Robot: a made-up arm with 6 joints. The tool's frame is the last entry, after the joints.
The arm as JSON. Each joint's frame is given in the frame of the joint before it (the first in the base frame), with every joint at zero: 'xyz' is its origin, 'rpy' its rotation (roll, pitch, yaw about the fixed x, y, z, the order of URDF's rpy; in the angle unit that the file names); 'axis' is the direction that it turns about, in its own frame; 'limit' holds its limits. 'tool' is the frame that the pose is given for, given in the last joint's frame.
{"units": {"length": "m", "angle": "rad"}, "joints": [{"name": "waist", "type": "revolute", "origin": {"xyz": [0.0, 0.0, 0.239], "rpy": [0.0, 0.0, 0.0]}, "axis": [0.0, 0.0, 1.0], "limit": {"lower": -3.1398, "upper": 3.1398}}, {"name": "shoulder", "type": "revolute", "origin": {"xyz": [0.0, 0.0, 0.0], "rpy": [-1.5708, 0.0, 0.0]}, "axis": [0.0, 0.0, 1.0], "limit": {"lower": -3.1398, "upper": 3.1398}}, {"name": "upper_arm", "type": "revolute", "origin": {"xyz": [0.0, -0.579, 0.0], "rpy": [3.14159, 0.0, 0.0]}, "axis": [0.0, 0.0, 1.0], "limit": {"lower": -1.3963, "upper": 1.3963}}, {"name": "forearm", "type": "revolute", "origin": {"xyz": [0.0, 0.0, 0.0], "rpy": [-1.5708, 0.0, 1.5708]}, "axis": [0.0, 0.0, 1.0], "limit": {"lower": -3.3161, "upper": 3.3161}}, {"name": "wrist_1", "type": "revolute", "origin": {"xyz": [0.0, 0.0, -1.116], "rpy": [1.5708, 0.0, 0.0]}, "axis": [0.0, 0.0, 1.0], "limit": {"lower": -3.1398, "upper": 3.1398}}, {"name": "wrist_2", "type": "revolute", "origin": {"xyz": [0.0, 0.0, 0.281], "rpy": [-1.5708, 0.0, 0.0]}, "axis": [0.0, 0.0, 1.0], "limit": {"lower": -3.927, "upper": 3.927}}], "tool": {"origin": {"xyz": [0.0, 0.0, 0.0], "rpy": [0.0, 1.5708, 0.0]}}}
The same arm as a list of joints. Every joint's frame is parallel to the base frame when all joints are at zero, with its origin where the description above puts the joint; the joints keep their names.
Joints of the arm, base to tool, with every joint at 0 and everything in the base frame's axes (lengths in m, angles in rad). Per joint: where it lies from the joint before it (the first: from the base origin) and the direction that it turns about. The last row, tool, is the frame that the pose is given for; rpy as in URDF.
waist: offset 0.0000 0.0000 0.2390 axis +z
shoulder: offset 0.0000 0.0000 0.0000 axis +y
upper_arm: offset 0.0000 0.0000 0.5790 axis -y
forearm: offset 0.0000 0.0000 0.0000 axis -x
wrist_1: offset 1.1160 0.0000 0.0000 axis -y
wrist_2: offset 0.0000 -0.2810 0.0000 axis -x
tool: offset 0.0000 0.0000 0.0000 rpy 0.0000 0.0000 0.0000
Joint limits (rad, base to tool): -3.1398..3.1398 -3.1398..3.1398 -1.3963..1.3963 -3.3161..3.3161 -3.1398..3.1398 -3.9270..3.9270

